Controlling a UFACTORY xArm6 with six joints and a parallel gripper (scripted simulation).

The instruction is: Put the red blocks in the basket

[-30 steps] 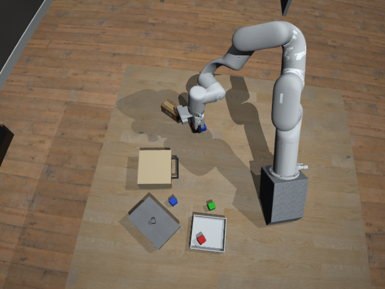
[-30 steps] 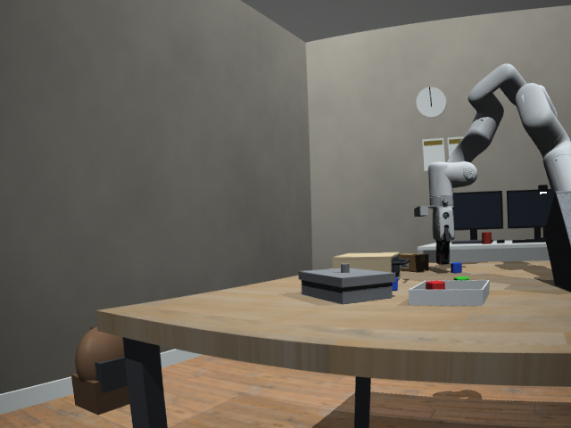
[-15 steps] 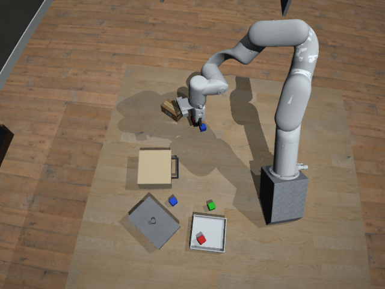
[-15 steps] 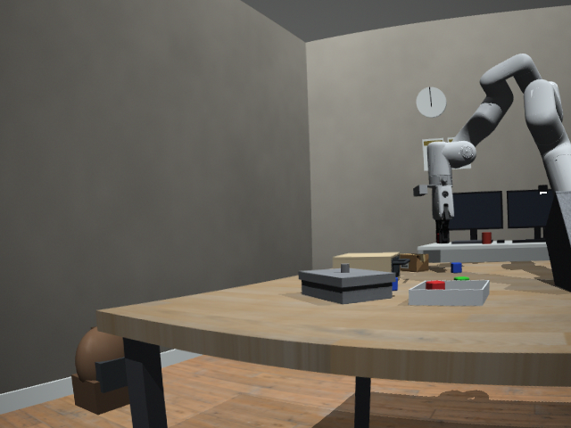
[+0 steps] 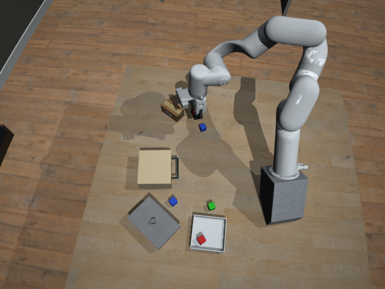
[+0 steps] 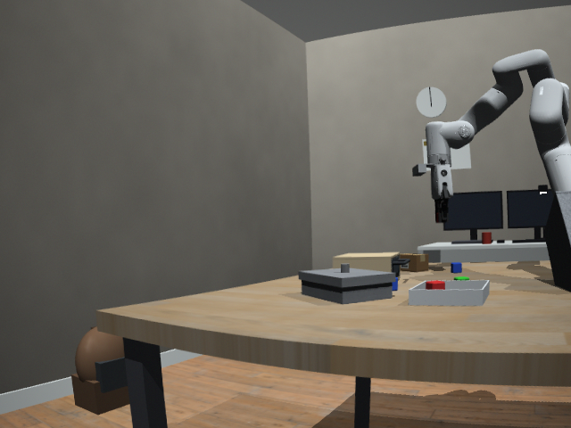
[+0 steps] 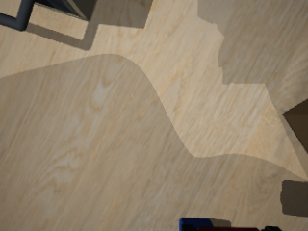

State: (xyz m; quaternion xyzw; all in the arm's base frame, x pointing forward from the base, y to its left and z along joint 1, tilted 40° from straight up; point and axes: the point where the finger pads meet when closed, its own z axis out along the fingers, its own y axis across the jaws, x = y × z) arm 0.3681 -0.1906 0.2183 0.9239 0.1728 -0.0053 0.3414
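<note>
My hand is 51 cm to the right of the white basket, 16 cm above it and 6 cm past it. The rest, counted from my hand: light wooden cabinet: 23 cm to the left, 18 cm ahead, 14 cm below; brown cardboard box: 14 cm below, 11 cm to the right, 11 cm ahead; drawer: 22 cm to the left, 16 cm ahead, 14 cm below.
</note>
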